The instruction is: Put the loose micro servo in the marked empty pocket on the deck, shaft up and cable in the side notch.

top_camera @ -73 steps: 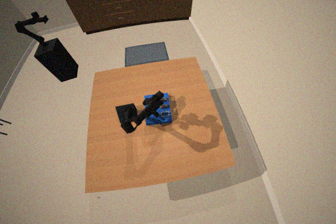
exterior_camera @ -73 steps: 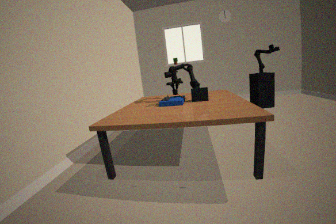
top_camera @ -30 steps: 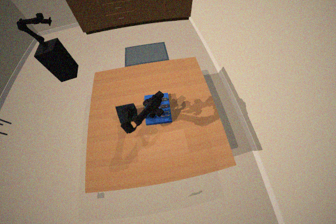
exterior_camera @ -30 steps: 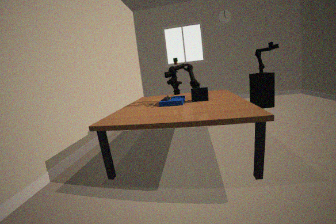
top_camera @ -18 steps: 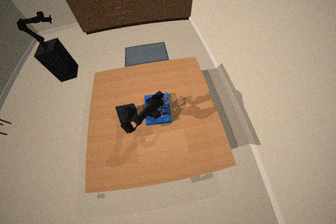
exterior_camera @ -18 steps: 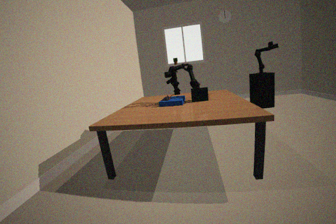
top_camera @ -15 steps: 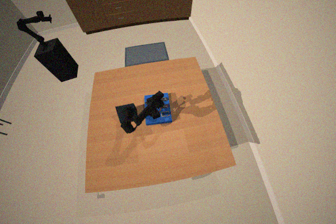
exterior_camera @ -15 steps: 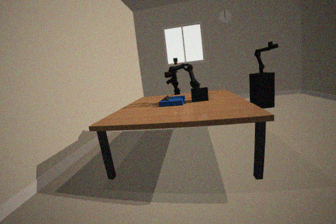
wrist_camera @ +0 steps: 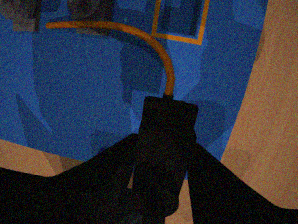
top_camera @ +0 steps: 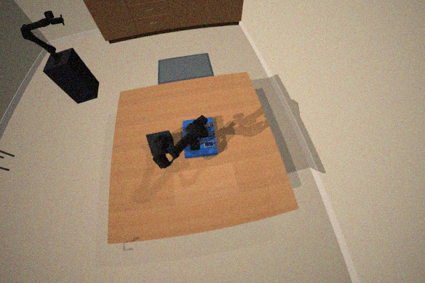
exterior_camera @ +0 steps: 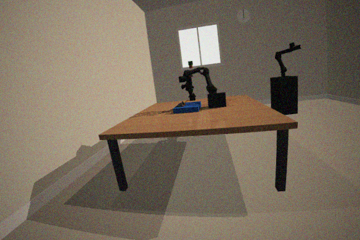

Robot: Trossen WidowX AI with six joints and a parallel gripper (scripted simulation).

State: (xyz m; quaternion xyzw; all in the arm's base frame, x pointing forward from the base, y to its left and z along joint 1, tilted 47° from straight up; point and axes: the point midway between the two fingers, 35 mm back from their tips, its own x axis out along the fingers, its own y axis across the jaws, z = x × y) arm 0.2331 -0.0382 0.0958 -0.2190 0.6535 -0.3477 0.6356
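Right now the deck is 10 cm below my gripper tip and 8 cm to the left of it.
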